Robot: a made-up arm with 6 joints.
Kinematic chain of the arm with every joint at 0, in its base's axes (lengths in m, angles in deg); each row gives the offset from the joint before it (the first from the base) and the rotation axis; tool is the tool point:
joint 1: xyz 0 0 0.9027 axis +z
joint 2: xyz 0.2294 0 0 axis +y
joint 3: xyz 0 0 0.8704 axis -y
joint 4: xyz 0 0 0.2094 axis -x
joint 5: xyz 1.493 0 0 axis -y
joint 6: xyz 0.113 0 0 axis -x
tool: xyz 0 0 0
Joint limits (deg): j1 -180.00..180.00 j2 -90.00..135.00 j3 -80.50..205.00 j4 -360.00..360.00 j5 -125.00..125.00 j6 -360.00..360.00
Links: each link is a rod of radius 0.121 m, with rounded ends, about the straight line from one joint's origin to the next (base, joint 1, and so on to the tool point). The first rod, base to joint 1, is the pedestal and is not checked.
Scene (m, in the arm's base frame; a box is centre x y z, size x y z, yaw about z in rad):
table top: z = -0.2
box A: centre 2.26 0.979 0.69 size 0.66 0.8 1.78 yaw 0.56
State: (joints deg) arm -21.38 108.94 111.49 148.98 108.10 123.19
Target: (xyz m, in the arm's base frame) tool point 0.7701 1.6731 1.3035
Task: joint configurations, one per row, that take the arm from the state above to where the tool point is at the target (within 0.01 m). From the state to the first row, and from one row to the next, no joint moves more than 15 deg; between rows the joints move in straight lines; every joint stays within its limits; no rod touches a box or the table.
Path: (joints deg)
1: -13.10 96.34 102.37 150.05 106.43 122.33
2: -4.81 83.74 93.25 151.11 104.76 121.47
3: 3.47 71.14 84.13 152.18 103.10 120.62
4: 11.75 58.53 75.01 153.24 101.43 119.76
5: 20.04 45.93 65.89 154.31 99.76 118.90
6: 28.32 33.33 56.77 155.37 98.09 118.04
7: 35.42 29.90 44.11 154.40 103.12 119.07
8: 42.53 26.47 31.45 153.42 108.15 120.10
9: 49.63 23.04 18.79 152.45 113.18 121.13
10: 56.73 19.61 6.14 151.47 118.21 122.16
11: 63.84 16.19 -6.52 150.50 123.25 123.19

